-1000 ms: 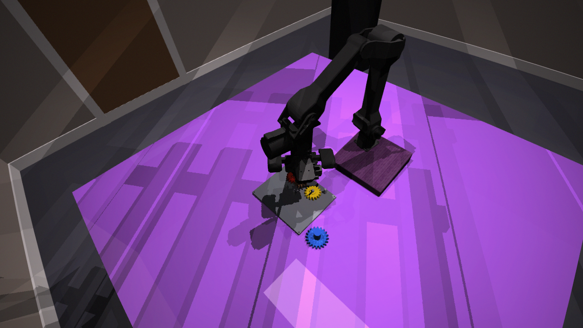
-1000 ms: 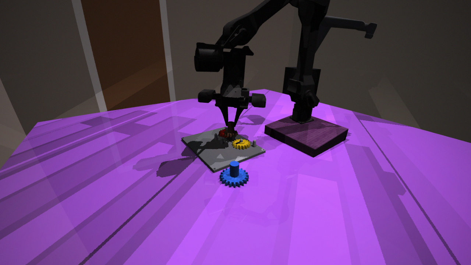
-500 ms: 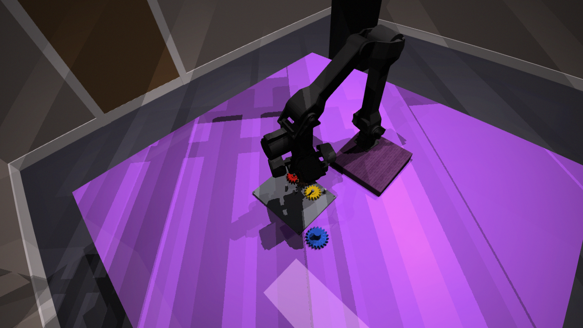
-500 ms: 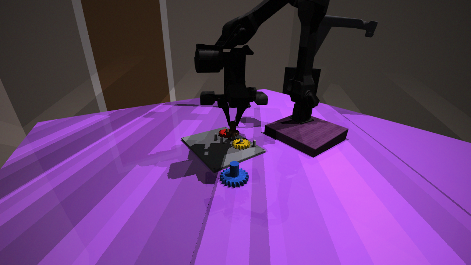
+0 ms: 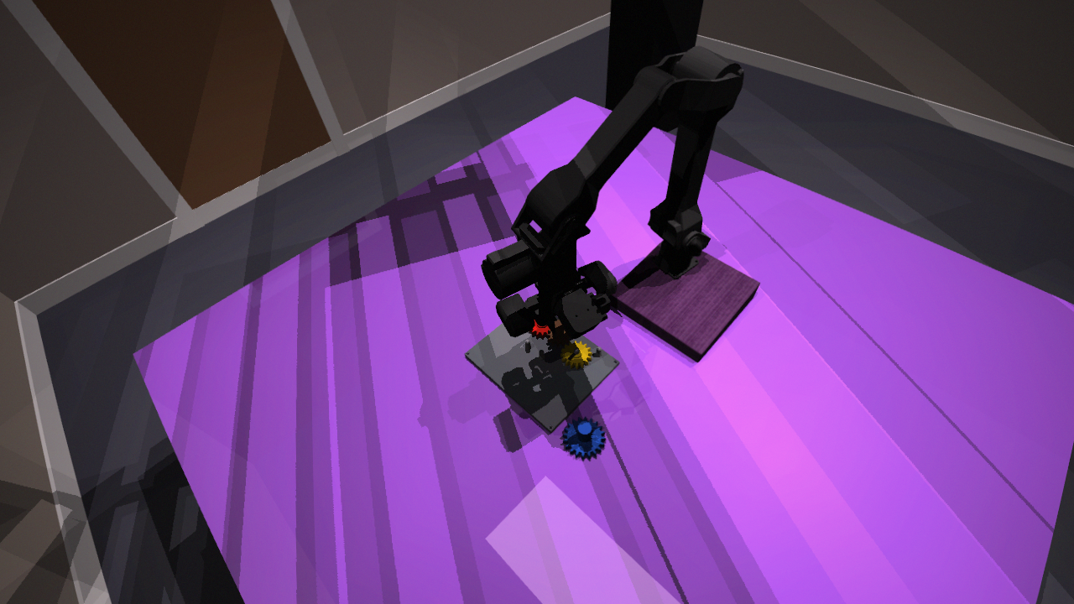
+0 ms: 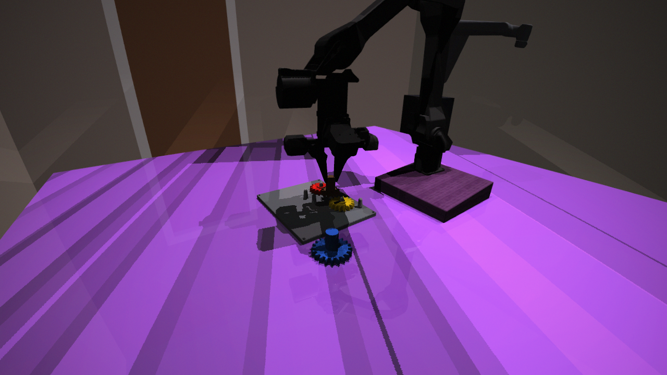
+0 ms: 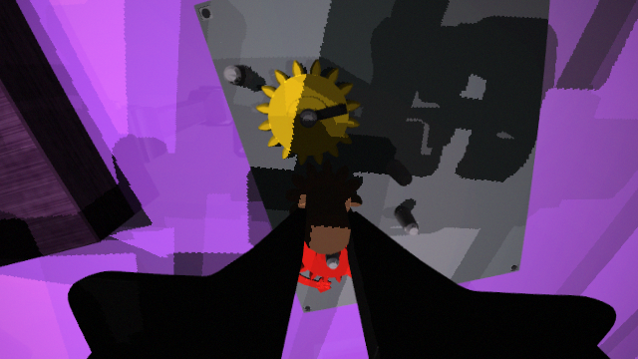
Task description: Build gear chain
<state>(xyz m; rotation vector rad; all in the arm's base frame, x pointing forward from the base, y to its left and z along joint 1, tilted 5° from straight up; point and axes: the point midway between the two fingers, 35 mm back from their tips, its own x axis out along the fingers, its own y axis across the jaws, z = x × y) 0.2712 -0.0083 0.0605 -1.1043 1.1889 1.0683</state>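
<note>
The small brown gear lies 10 mm below my gripper tip. From my gripper tip the other things lie so: grey board: 40 mm below, 40 mm ahead, 10 mm to the left; yellow gear: 40 mm to the left, 30 mm below, 10 mm behind; red gear: 40 mm to the right, 30 mm below.
</note>
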